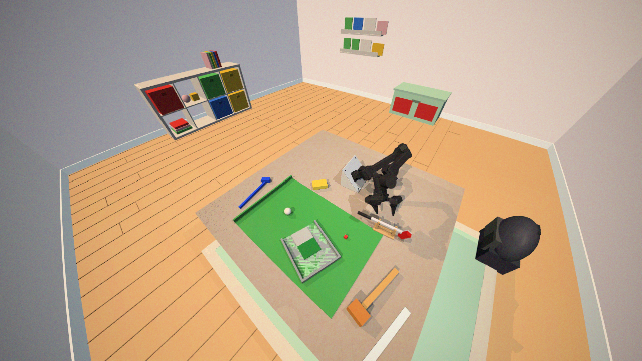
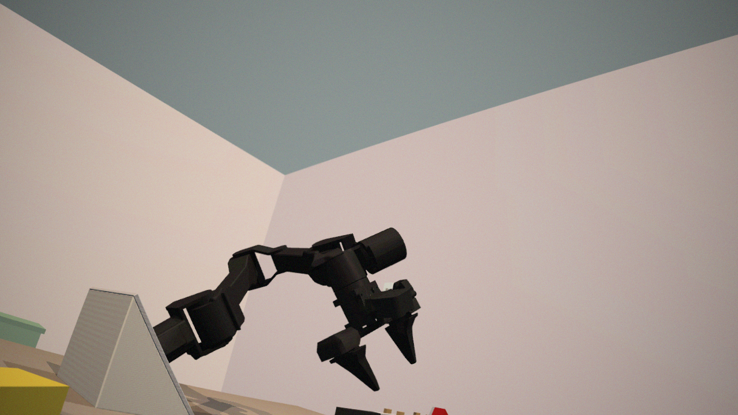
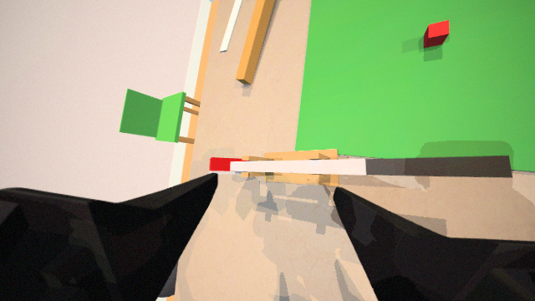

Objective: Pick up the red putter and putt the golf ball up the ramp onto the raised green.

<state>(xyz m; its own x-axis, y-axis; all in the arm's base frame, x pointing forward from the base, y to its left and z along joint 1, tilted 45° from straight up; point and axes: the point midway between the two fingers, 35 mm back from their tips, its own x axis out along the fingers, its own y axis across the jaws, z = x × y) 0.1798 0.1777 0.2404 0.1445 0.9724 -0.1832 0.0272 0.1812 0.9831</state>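
The red putter lies 70 mm below my gripper tip, 20 mm to the left of it and 10 mm ahead of it. Round my gripper tip: wooden stand (90 mm below, 30 mm to the left, 10 mm ahead); then small red cube (190 mm ahead, 110 mm below, 100 mm to the right); then yellow block (470 mm to the right, 110 mm below, 10 mm ahead).
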